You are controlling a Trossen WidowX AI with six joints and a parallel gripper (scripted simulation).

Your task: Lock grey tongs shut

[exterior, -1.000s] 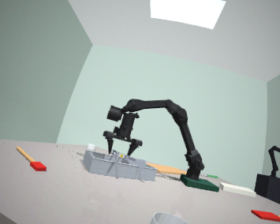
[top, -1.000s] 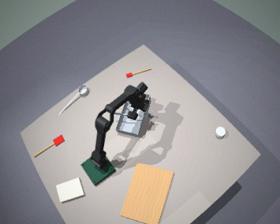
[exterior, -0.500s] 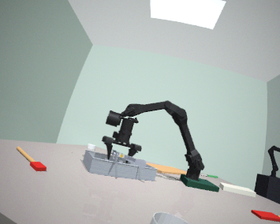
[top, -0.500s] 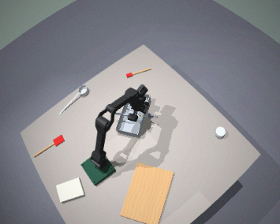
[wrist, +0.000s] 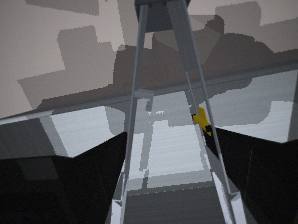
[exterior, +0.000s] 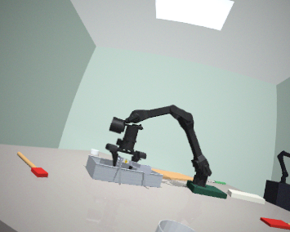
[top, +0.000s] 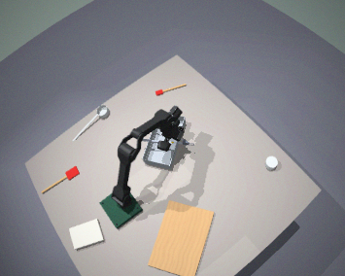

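Right now my gripper tip is 2 cm to the right of the roasting tin and 2 cm past it. Also, from my gripper tip: white block 65 cm behind, 25 cm to the right, 2 cm below; wooden board 50 cm to the right, 20 cm behind, 2 cm below.
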